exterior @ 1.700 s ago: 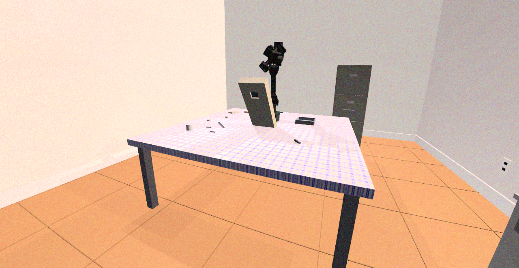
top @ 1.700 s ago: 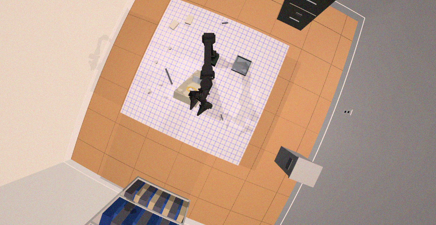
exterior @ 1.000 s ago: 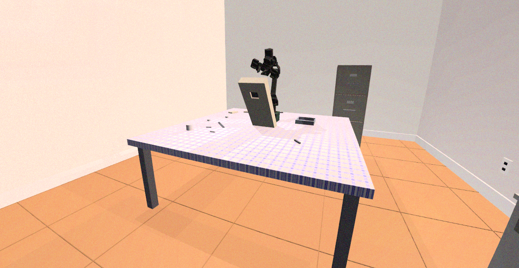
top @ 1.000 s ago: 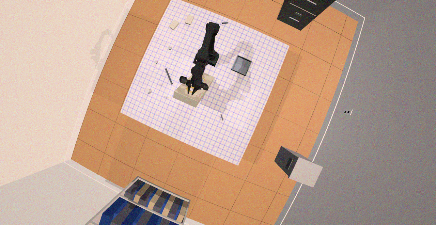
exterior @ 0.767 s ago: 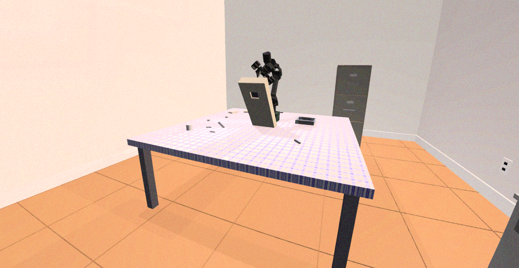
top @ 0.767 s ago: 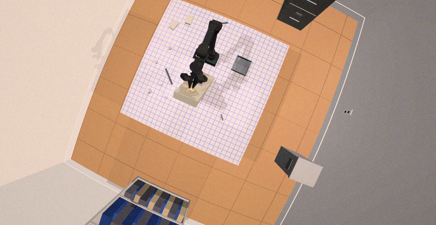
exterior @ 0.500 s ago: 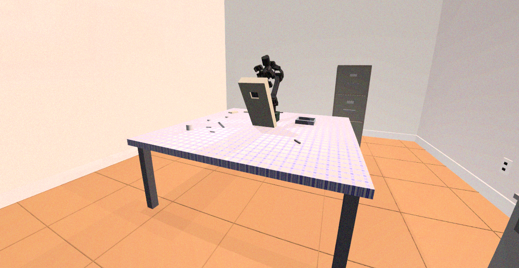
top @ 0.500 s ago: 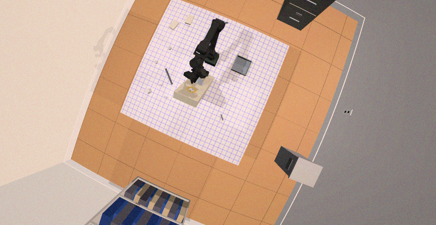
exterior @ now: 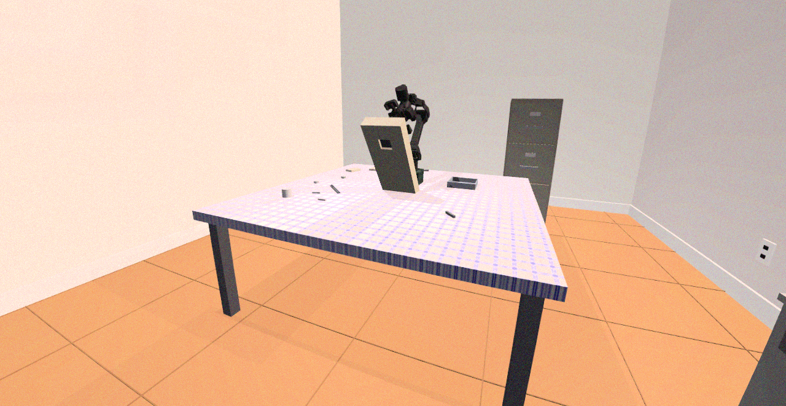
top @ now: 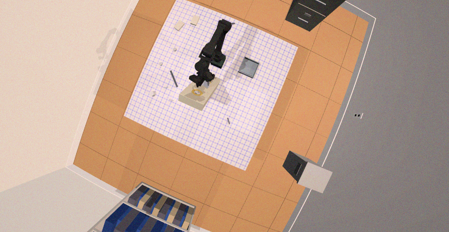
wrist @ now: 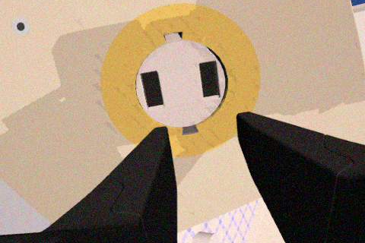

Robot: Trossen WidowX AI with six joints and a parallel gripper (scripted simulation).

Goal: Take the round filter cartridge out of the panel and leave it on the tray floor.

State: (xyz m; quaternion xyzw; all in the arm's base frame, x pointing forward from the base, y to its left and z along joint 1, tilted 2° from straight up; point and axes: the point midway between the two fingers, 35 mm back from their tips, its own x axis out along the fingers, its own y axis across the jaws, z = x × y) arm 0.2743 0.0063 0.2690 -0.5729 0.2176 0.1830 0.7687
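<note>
Right now my gripper tip is 50 mm short of the round filter cartridge and 40 mm above it. From my gripper tip the other things lie so: tray 370 mm behind, 270 mm to the left, 310 mm below.
</note>
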